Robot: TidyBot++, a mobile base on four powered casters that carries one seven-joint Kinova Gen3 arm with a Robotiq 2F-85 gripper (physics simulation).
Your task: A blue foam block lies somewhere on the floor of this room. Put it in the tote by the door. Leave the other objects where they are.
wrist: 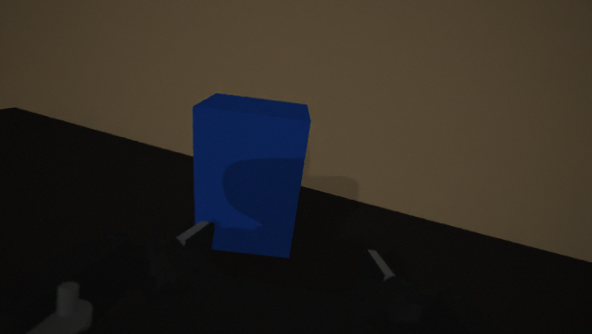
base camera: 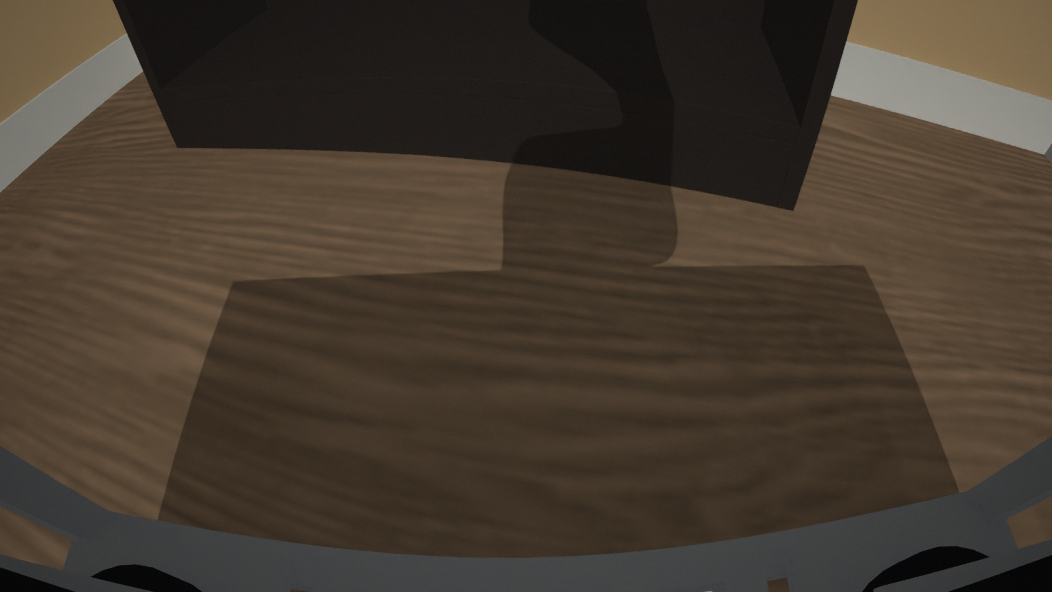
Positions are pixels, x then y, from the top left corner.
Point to a tall dark cabinet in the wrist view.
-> At 506,280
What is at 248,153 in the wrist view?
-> A blue foam block.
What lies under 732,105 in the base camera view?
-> A tall dark cabinet.
